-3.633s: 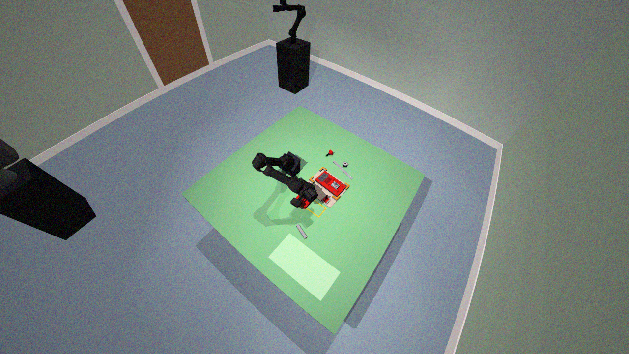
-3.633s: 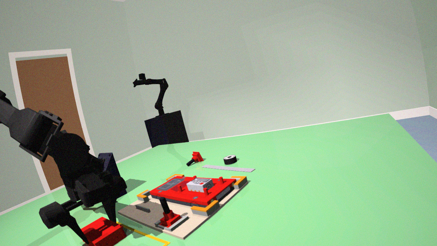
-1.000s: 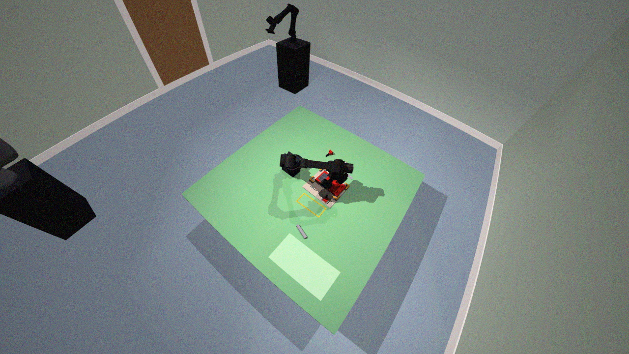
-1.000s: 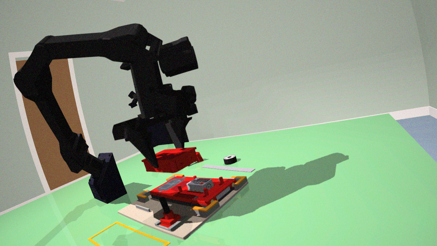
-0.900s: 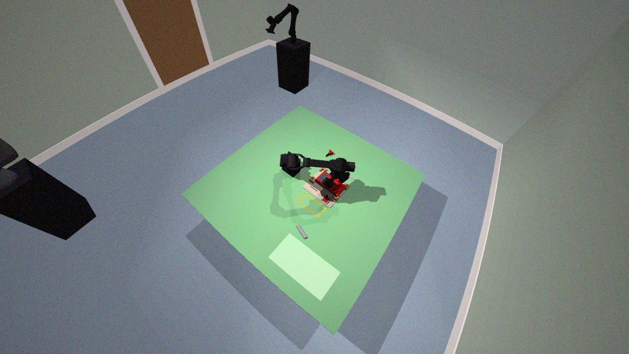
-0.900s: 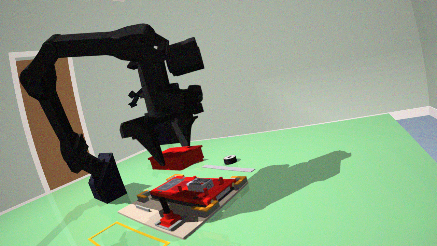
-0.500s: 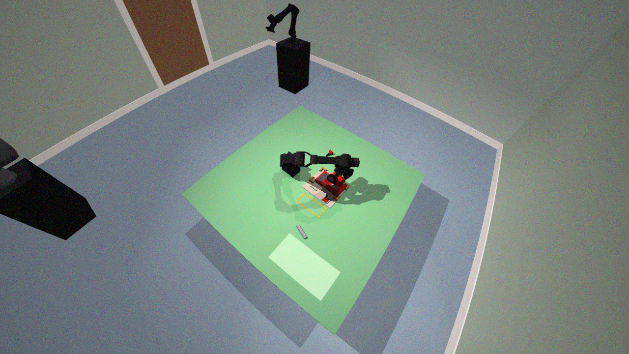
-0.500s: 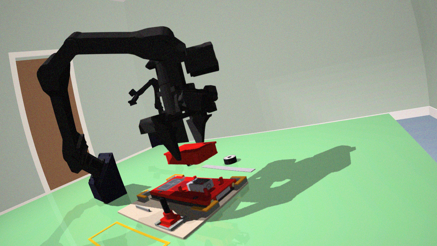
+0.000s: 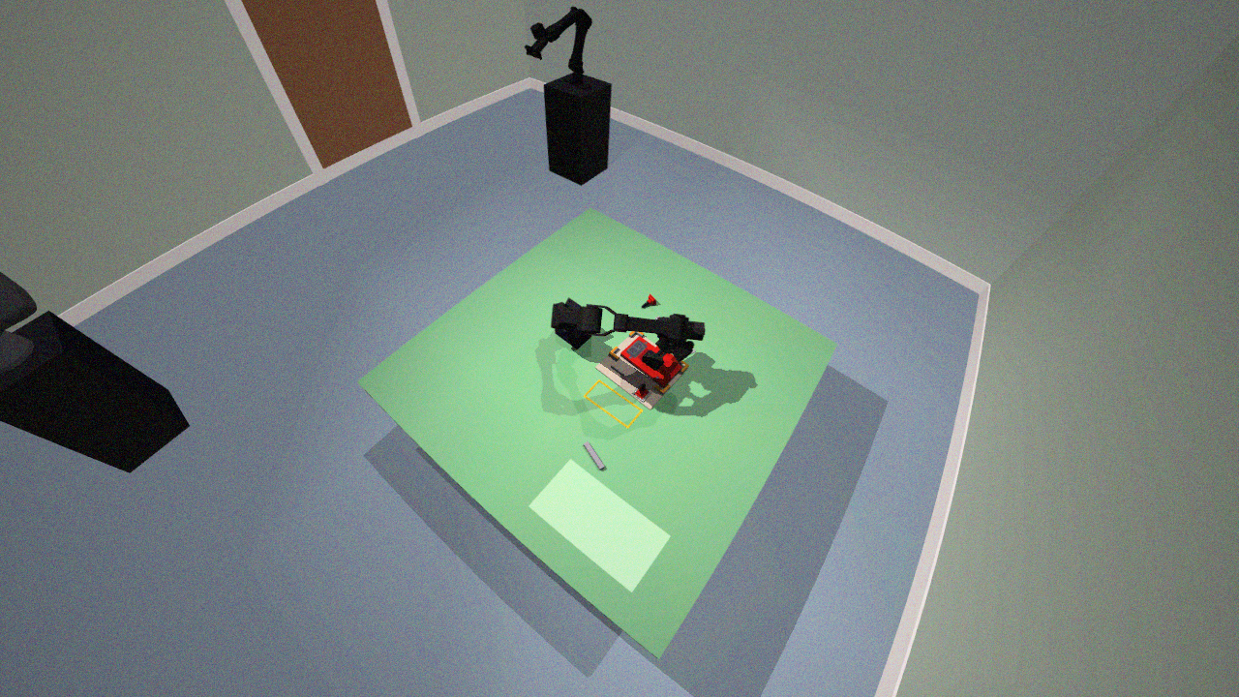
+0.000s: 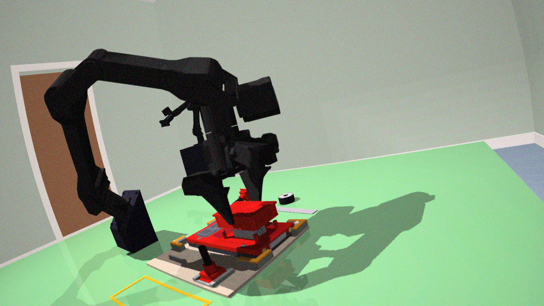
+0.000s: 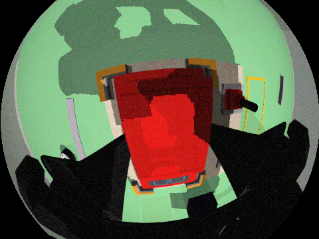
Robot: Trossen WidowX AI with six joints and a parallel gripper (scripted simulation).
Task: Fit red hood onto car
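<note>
My gripper tip is now 4 cm above the grey engine block. Also, from my gripper tip: grey strip 17 cm to the left, 6 cm below, 4 cm behind; jig 5 cm below, 5 cm behind, 2 cm to the right; red hood 1 cm above.
</note>
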